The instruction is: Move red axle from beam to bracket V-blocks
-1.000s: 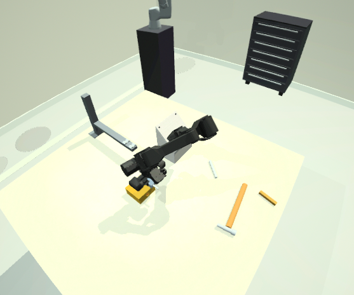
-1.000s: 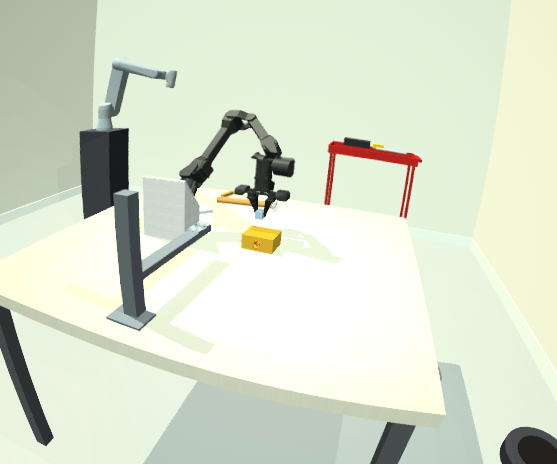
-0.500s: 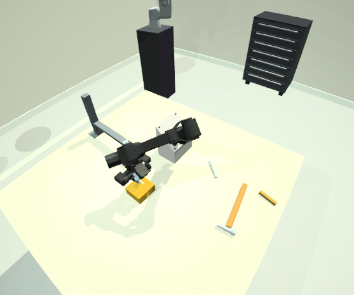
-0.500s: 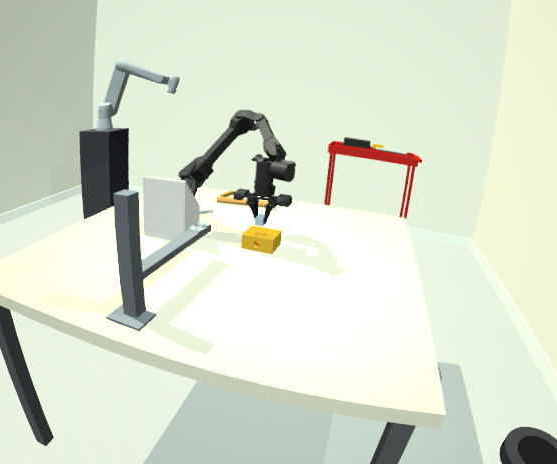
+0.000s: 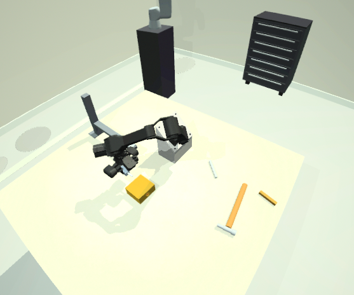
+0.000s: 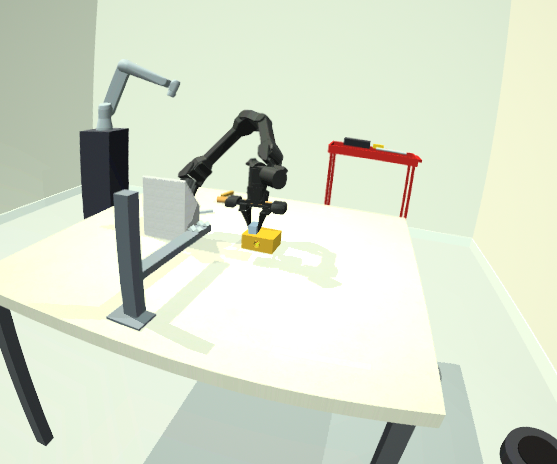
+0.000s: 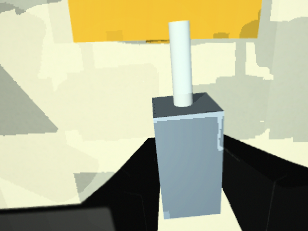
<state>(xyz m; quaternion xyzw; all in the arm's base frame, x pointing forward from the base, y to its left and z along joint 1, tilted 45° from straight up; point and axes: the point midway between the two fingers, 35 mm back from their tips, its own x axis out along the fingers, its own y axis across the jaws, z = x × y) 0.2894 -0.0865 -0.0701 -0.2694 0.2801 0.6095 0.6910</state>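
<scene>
Now: the yellow beam 10 cm to the left of my gripper tip, 6 cm below it and 1 cm ahead of it. The rest, counted from my gripper tip: orange bar (67 cm to the left, 28 cm behind, 8 cm below); then pale cube (2 cm to the left, 1 cm above); then white rod (35 cm to the left, 31 cm behind, 8 cm below).
</scene>
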